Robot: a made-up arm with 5 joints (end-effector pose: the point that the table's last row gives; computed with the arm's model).
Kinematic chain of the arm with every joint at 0, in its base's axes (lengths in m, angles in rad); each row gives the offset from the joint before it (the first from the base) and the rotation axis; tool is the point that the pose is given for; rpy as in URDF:
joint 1: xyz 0.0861 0 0.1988 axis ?
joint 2: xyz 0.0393 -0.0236 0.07 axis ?
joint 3: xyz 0.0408 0 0.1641 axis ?
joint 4: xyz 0.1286 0 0.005 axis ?
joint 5: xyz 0.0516 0.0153 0 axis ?
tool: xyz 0 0 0 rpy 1.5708 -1.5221 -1.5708
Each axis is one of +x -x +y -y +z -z.
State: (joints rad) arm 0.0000 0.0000 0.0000 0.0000 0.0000
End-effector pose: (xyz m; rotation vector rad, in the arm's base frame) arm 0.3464 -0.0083 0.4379 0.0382 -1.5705 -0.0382
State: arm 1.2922 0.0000 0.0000 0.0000 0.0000
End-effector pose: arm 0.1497 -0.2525 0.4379 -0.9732 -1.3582 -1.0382
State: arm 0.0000 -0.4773 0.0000 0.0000 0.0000
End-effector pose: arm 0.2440 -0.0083 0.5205 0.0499 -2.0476 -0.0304
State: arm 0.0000 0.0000 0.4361 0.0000 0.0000
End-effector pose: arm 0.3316 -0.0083 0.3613 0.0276 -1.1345 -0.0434
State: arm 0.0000 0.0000 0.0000 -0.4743 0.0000
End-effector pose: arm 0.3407 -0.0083 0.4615 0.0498 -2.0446 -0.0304
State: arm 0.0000 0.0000 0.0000 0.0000 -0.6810
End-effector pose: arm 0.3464 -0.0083 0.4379 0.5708 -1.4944 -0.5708
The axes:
joint 1: -z
joint 2: +y
joint 3: +y
joint 4: +y
joint 5: -x

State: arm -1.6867 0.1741 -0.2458 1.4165 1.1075
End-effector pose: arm 0.0657 0.2467 0.3873 0.0976 -0.3005 2.7298
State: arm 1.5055 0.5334 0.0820 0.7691 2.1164
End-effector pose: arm 0.0958 -0.2753 0.2685 -0.1844 0.0404 0.5606
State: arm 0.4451 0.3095 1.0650 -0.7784 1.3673
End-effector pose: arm 0.2638 -0.0940 0.2586 -0.7752 -0.6384 0.8015
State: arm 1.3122 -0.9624 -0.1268 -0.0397 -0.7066
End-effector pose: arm 0.0794 -0.0071 0.5590 -0.7872 -2.7537 -0.5527
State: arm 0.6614 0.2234 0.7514 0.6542 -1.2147
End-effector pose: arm 0.2300 -0.1225 0.2646 -0.0202 0.0652 -1.9242
